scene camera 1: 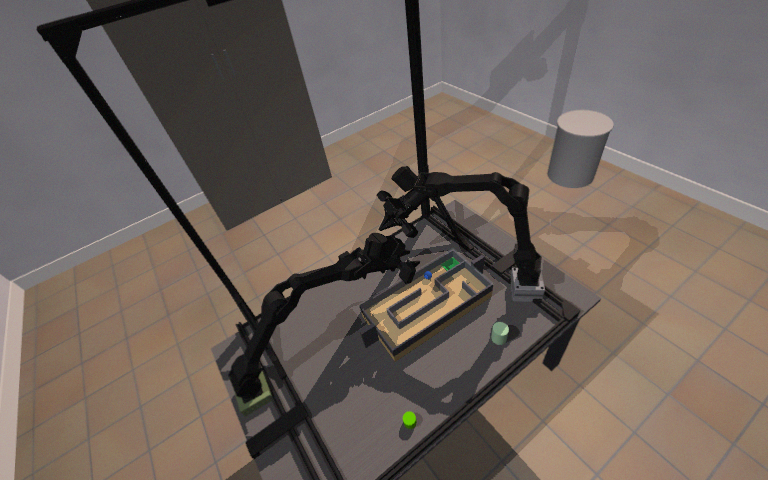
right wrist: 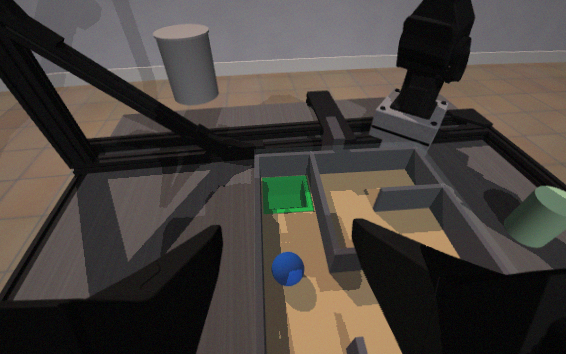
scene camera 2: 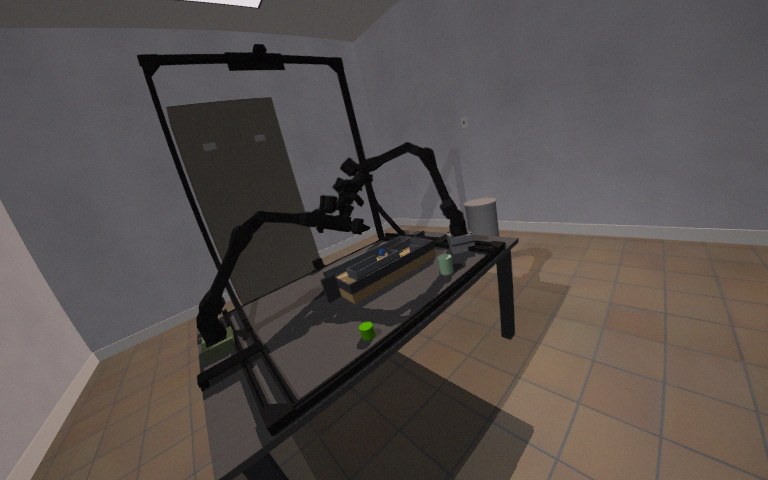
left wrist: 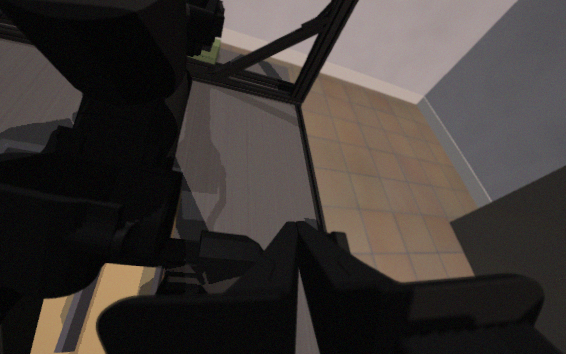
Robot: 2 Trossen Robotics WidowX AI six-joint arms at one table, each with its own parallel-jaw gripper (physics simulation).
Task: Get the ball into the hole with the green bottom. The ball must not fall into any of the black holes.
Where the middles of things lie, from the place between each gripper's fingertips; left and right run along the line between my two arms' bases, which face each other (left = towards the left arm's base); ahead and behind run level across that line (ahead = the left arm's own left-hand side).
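Labels:
From my right hand, the pale green cylinder (right wrist: 530,223) is 300 mm ahead, 170 mm to the left and 160 mm below. The maze box (scene camera 1: 402,316) is 140 mm below that same right hand and 90 mm ahead of it.
As for my left hand, the pale green cylinder is 26 cm to the left of it, 26 cm below it and 38 cm ahead of it. With the maze box, my left hand is 25 cm above it, 17 cm short of it and 9 cm to the right of it.

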